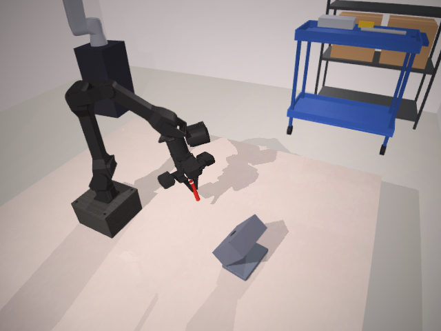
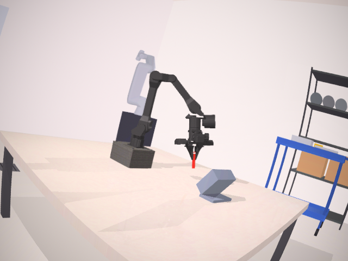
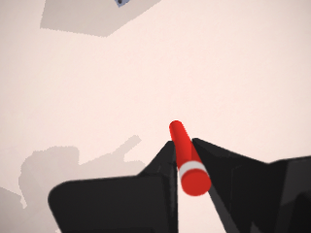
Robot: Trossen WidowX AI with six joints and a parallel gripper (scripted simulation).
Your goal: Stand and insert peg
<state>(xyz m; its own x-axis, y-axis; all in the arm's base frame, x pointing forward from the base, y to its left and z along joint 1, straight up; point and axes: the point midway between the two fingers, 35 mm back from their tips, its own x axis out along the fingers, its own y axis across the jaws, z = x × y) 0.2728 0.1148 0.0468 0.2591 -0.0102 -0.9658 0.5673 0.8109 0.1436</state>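
The grey sloped panel lies 20 cm ahead of my gripper tip, 12 cm to the right of it and 4 cm below it. From my gripper tip the other things lie so: red peg 2 cm above.
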